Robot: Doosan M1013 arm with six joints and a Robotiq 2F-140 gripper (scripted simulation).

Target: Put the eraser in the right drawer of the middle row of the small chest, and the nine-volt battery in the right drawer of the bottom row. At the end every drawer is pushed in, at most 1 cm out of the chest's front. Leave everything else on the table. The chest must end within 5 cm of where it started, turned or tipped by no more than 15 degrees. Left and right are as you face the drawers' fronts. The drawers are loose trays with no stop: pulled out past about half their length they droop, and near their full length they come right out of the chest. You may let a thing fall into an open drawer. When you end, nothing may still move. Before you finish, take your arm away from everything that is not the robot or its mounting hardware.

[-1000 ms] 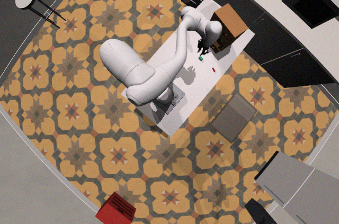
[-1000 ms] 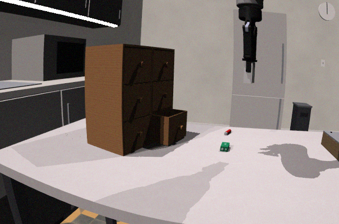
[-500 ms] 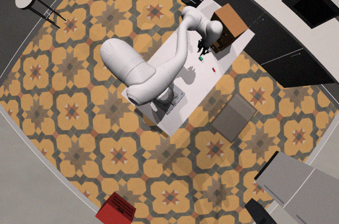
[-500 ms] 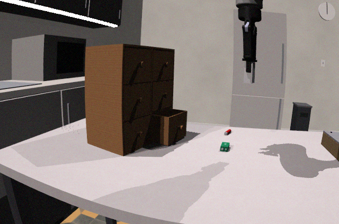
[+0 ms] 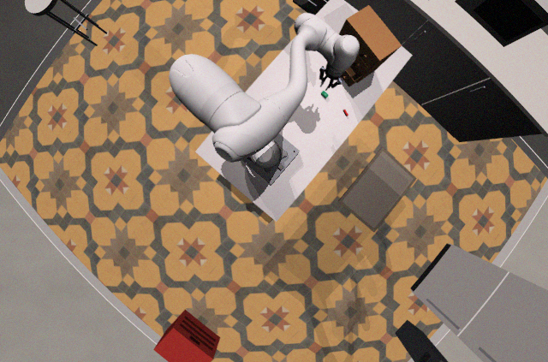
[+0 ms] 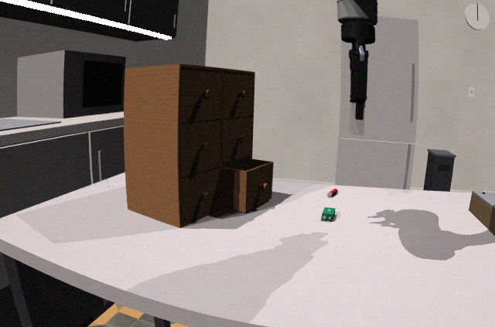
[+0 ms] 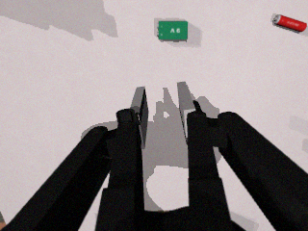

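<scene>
Now: hand 220 mm above the green nine-volt battery, 50 mm short of it and 10 mm to the left of it. Also, from my hand: red cylinder: 230 mm below, 200 mm to the right, 70 mm ahead; white eraser: 390 mm ahead, 110 mm below, 30 mm to the right.
</scene>
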